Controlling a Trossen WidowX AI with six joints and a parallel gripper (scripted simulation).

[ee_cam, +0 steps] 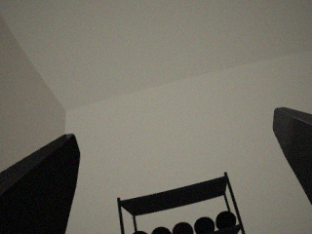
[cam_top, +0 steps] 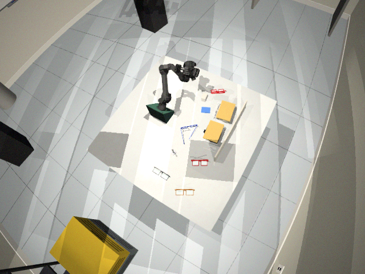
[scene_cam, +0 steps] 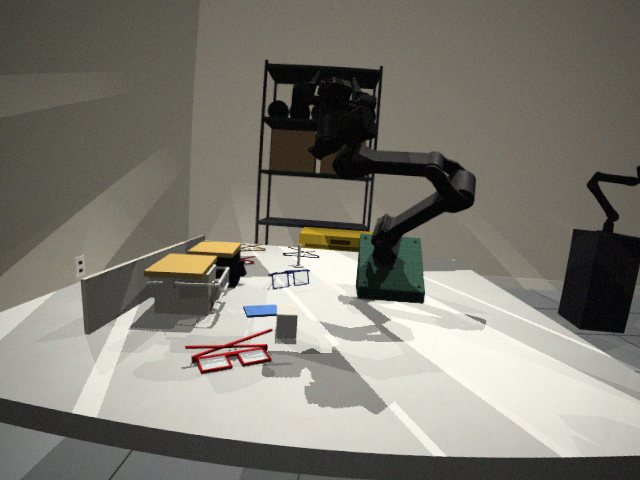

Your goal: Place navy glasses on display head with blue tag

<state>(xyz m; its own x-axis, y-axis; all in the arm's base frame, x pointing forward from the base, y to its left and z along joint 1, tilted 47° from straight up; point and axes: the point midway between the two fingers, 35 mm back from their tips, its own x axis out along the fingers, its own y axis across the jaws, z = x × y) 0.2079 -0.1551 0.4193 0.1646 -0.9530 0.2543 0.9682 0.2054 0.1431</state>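
My gripper tip is now 540 mm above the small stand, 390 mm to the left of it and 150 mm short of it. Also, from my gripper tip: blue tag 560 mm below, 120 mm ahead, 90 mm to the left; small grey cube 540 mm below, 180 mm to the left, 40 mm ahead; low wall panel 510 mm below, 420 mm ahead, 50 mm to the left.
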